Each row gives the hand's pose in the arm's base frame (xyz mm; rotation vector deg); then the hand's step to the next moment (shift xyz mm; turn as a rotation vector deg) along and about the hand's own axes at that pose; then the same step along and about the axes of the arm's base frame.
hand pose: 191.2 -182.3 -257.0 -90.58 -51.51 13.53
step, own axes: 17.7 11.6 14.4 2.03 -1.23 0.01
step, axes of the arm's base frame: 7.9 23.0 -8.1 0.86 1.29 1.80
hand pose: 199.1 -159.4 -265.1 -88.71 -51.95 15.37
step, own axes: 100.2 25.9 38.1 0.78 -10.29 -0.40
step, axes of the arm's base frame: 52.0 97.3 0.9 -3.20 -0.48 9.81
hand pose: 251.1 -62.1 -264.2 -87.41 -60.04 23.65
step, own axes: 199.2 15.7 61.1 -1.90 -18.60 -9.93
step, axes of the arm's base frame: 66.3 196.1 28.1 -0.60 -9.05 19.13
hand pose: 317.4 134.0 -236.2 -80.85 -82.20 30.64
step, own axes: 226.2 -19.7 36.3 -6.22 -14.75 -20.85
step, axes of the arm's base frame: 3.5 215.6 79.9 9.77 -15.76 18.64
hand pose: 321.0 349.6 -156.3 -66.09 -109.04 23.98
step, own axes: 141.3 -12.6 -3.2 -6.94 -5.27 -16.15
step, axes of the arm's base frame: -34.7 112.3 79.5 11.46 -10.80 9.41
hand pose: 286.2 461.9 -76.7 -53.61 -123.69 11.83
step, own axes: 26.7 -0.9 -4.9 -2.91 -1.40 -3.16
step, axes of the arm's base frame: -8.9 16.8 19.4 2.72 -3.44 1.09
